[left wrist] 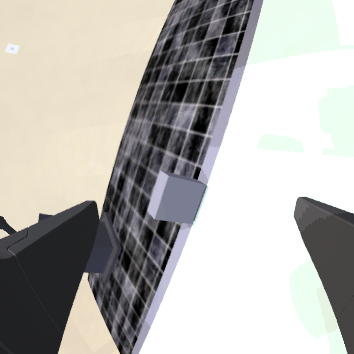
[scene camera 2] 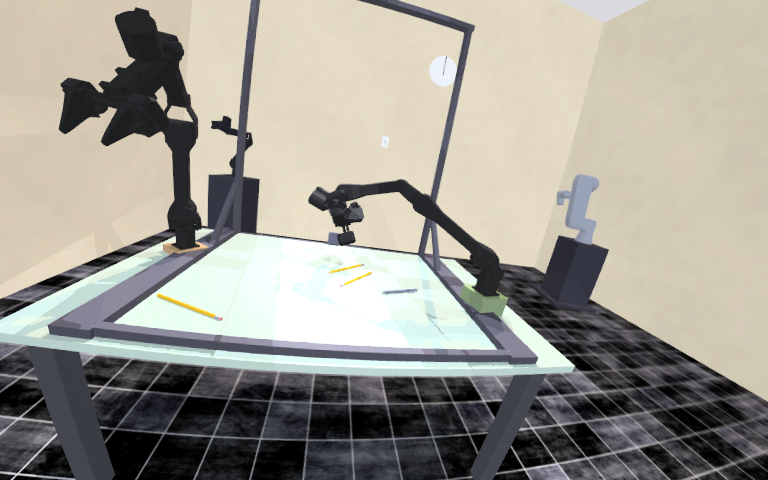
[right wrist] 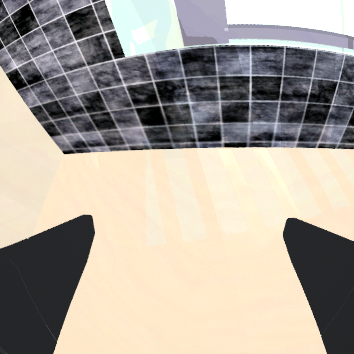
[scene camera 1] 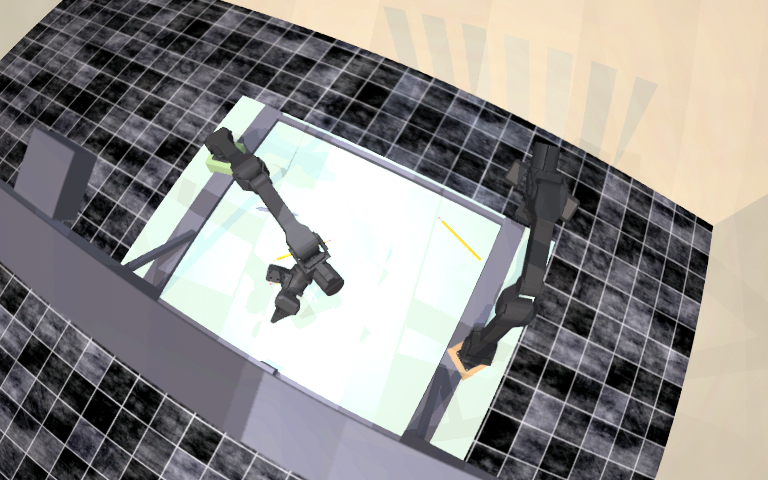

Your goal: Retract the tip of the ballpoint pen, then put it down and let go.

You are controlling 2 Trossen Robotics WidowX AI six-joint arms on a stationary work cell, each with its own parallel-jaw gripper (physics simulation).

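Where they show: left gripper, between the fingertips: (left wrist: pixel 200 210) (scene camera 2: pixel 344 226) (scene camera 1: pixel 273 314); right gripper, between the fingertips: (scene camera 2: pixel 82 138) (right wrist: pixel 192 228); left arm's base, origin of its link: (scene camera 2: pixel 485 291); right arm's base, origin of its link: (scene camera 2: pixel 185 245) (scene camera 1: pixel 470 356).
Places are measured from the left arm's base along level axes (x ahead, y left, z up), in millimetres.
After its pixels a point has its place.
The ballpoint pen (scene camera 1: pixel 266 209) @[x 195, y -130, z -54 mm] (scene camera 2: pixel 399 291) @[x 236, y -121, z -58 mm], slim and blue-grey, lies flat on the table, partly under the left arm in scene camera 1. It is too small to tell whether its tip is out. My left gripper (scene camera 1: pixel 272 297) (scene camera 2: pixel 347 225) @[x 354, y -454, z 58 mm] (left wrist: pixel 200 210) @[x 354, y -454, z 58 mm] is open and empty above the table, apart from the pen and beyond the pencils as seen in scene camera 2. My right gripper (scene camera 1: pixel 542 192) @[x 946, y -13, z 279 mm] (scene camera 2: pixel 85 137) @[x 946, y -13, z 279 mm] (right wrist: pixel 192 228) @[x 946, y -13, z 279 mm] is open and empty, raised high beyond the table's edge. The pen does not show in either wrist view.
Two yellow pencils (scene camera 2: pixel 346 268) @[x 366, y -306, z -61 mm] (scene camera 2: pixel 356 279) @[x 354, y -214, z -60 mm] lie between the pen and my left gripper in scene camera 2. A third pencil (scene camera 1: pixel 460 240) @[x 804, y -62, z -59 mm] (scene camera 2: pixel 189 307) @[x 796, y -50, z -60 mm] lies apart from them. A dark metal frame (scene camera 1: pixel 390 164) @[x 530, y 128, z -44 mm] (scene camera 2: pixel 305 347) @[x 554, y 125, z -45 mm] borders the table, with uprights (scene camera 2: pixel 453 118) @[x -57, y -475, z 582 mm] at the back.
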